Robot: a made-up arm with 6 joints.
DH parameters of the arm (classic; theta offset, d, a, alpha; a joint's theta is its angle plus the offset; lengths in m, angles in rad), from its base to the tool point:
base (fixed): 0.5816 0 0.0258 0
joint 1: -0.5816 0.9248 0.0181 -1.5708
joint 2: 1.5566 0 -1.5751 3.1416
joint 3: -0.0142 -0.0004 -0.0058 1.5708
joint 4: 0 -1.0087 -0.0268 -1.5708
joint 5: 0 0.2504 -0.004 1.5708
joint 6: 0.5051 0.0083 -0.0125 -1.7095
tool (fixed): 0.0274 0.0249 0 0
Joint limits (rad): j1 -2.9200..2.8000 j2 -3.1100..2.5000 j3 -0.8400..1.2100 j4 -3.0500..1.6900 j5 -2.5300..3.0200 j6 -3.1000..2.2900
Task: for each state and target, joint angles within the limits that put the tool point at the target. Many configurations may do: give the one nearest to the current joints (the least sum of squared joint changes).
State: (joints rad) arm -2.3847 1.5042 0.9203 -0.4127 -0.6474 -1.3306
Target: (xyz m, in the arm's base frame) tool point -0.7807 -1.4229 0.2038
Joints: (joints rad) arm -1.9379 1.4009 0.0345 -0.6581 -0.6421 -1.3567
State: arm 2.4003 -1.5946 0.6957 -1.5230 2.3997 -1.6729
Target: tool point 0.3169 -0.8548 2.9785
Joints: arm 1.8933 -0.8445 0.7373 -1.6749 2.3889 -1.6699
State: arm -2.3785 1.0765 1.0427 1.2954 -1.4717 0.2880
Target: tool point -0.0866 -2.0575 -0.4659
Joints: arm -1.6168 1.8899 0.6111 1.3863 -1.4632 0.3009
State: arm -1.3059 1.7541 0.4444 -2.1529 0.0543 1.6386
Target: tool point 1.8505 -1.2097 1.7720
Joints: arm -0.6398 0.8585 0.8564 -2.2595 0.0572 1.6522
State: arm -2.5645 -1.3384 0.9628 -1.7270 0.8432 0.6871
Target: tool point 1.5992 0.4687 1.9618
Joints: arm -2.8573 -1.5385 0.3622 -1.7687 0.8574 0.6733
